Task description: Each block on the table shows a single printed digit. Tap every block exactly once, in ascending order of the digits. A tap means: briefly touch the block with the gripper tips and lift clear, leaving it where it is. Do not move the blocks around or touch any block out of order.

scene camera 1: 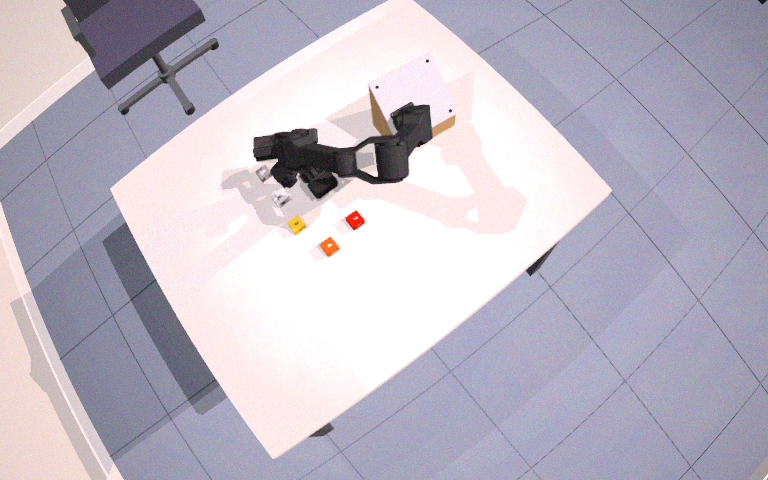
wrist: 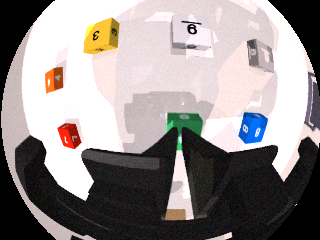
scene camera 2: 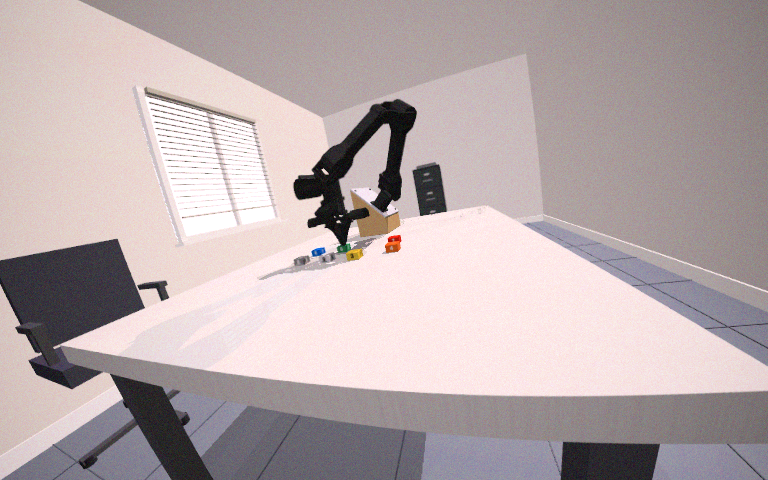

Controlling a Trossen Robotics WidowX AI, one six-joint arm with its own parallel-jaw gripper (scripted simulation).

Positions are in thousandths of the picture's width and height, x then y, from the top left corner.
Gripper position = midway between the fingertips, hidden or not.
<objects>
my gripper: scene camera 1 406, 372; wrist 561, 548; scene camera 2 447, 511
</objects>
